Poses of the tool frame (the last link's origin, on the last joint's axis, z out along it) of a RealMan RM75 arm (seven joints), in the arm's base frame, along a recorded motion.
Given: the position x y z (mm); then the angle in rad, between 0 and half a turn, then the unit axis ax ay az.
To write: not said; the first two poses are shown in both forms.
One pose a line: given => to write
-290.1 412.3 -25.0 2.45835 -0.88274 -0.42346 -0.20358 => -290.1 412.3 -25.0 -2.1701 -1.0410 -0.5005
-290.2 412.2 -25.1 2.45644 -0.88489 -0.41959 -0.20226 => -290.2 412.2 -25.1 -2.1737 -1.0307 -0.4968
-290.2 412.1 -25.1 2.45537 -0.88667 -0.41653 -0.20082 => -290.2 412.1 -25.1 -2.1771 -1.0227 -0.4931
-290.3 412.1 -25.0 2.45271 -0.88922 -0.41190 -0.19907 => -290.3 412.1 -25.0 -2.1810 -1.0103 -0.4883
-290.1 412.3 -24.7 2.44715 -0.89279 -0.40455 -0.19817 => -290.1 412.3 -24.7 -2.1848 -0.9900 -0.4850
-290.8 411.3 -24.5 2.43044 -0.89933 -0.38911 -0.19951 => -290.8 411.3 -24.5 -2.1858 -0.9457 -0.4849
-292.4 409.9 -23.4 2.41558 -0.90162 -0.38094 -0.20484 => -292.4 409.9 -23.4 -2.1779 -0.9202 -0.4948
